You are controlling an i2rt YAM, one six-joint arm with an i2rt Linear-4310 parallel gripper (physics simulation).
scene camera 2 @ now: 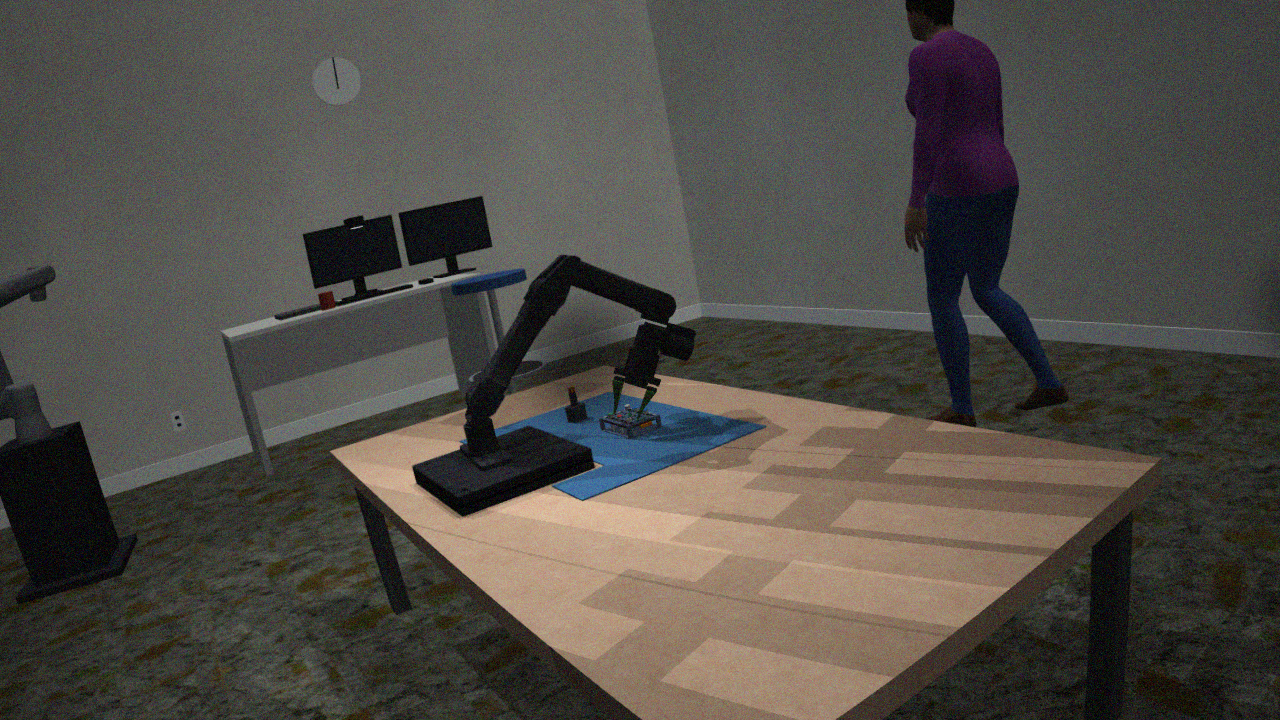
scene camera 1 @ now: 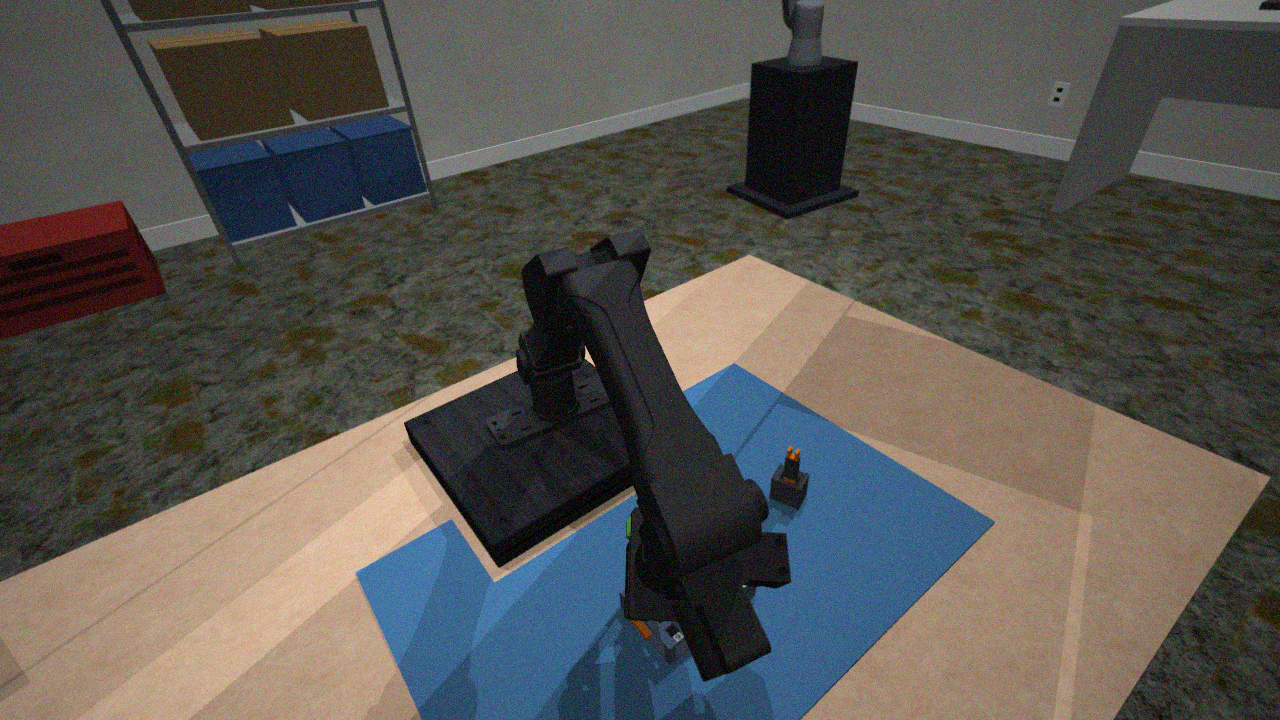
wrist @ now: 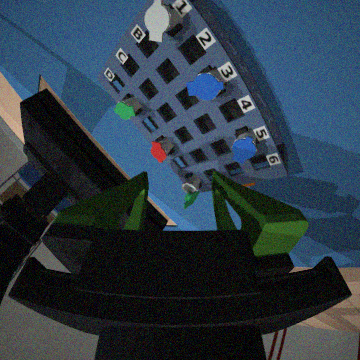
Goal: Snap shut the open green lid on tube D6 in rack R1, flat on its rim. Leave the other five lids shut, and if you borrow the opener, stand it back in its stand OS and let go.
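Frame: origin at the arm's base, x ahead, y left, z up, level; metres.
Where they show: gripper, fingertip midpoint: (scene camera 2: 625, 416) (wrist: 179, 177); arm's base, link origin: (scene camera 2: 485, 455) (scene camera 1: 556, 411) (wrist: 59, 180).
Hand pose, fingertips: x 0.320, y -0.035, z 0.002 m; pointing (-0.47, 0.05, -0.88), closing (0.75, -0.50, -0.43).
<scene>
Things, the pixels of their top centre, and the offset from my fingertips. "spot": a spot on its surface instead. Level surfaces: height alone.
- Rack R1, top centre: (wrist: 167, 146) (scene camera 2: 627, 404) 0.023 m ahead, 0.034 m left, 0.016 m up
- green lid, top centre: (wrist: 188, 204) 0.005 m ahead, 0.017 m right, 0.013 m up
- tube D6, surface spot: (wrist: 189, 188) spot: 0.003 m back, 0.017 m right, 0.005 m down
- opener, top centre: (scene camera 1: 793, 449) (scene camera 2: 571, 387) 0.032 m back, 0.236 m left, 0.042 m up
- blue mat, surface height: 0.042 m down
- wooden table, surface height: 0.045 m down
- orange piece, surface spot: (wrist: 248, 185) (scene camera 1: 643, 633) spot: 0.042 m ahead, 0.031 m right, 0.019 m down
Rack R1 (wrist: 158, 79) (scene camera 2: 631, 430) lies on the blue mat; the arm mostly hides it in scene camera 1. At its D6 corner, the green lid (wrist: 190, 200) stands open, hanging outward from the pale rim of tube D6 (wrist: 189, 188). The other lids look shut: white (wrist: 157, 21), blue (wrist: 206, 86), blue (wrist: 244, 149), green (wrist: 125, 110) and red (wrist: 158, 151). My gripper (wrist: 179, 177) (scene camera 2: 629, 411) is open and empty, with its fingertips above the D6 end of the rack. The opener (scene camera 1: 792, 465) (scene camera 2: 572, 394) stands upright in stand OS (scene camera 1: 788, 488) (scene camera 2: 575, 412).
The blue mat (scene camera 1: 895, 528) (scene camera 2: 590, 484) lies on the wooden table (scene camera 1: 993, 420) (scene camera 2: 805, 573). The arm's black base (scene camera 1: 528, 483) (scene camera 2: 501, 474) stands beside the mat. An orange piece (scene camera 1: 640, 628) (wrist: 248, 185) shows by the rack. A person (scene camera 2: 962, 134) is beyond the table.
</scene>
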